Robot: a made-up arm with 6 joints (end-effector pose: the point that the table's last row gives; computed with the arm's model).
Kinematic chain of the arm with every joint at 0, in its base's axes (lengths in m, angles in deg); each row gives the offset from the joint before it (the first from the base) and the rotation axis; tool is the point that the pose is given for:
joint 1: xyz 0 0 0.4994 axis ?
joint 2: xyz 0 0 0 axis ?
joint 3: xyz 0 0 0.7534 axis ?
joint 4: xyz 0 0 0 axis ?
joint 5: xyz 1.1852 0 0 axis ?
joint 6: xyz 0 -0.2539 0 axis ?
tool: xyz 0 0 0
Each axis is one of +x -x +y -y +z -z.
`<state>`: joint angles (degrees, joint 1 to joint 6).
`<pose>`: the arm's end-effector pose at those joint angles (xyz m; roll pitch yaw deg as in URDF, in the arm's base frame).
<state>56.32 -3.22 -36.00 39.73 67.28 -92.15</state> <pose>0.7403 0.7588 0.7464 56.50 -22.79 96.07</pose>
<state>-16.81 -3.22 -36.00 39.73 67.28 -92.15</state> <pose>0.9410 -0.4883 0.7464 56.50 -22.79 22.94</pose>
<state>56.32 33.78 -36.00 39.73 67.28 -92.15</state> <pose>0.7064 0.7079 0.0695 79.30 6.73 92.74</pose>
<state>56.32 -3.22 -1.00 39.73 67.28 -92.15</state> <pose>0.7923 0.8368 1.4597 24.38 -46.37 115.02</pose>
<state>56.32 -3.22 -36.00 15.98 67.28 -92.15</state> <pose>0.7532 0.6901 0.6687 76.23 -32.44 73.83</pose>
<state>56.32 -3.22 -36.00 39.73 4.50 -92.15</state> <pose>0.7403 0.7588 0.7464 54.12 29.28 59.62</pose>
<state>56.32 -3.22 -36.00 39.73 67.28 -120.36</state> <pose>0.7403 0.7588 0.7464 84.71 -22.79 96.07</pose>
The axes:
joint 1: +z
joint 2: +y
joint 3: -y
joint 4: -x
joint 5: -y
joint 6: -x

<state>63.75 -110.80 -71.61 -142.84 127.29 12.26</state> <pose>-0.0438 0.3686 0.8619 93.09 60.96 -34.41</pose>
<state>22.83 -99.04 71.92 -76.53 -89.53 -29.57</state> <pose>-1.7058 -0.7823 0.8111 -51.25 -13.38 111.15</pose>
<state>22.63 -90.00 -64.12 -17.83 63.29 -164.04</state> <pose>0.4132 -0.0896 0.9468 -104.93 -74.01 -60.45</pose>
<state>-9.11 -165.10 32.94 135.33 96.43 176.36</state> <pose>-1.2208 0.3786 -0.7654 -105.50 -44.96 90.03</pose>
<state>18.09 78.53 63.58 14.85 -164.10 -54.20</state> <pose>1.8825 0.3568 0.4063 -111.46 0.44 -157.88</pose>
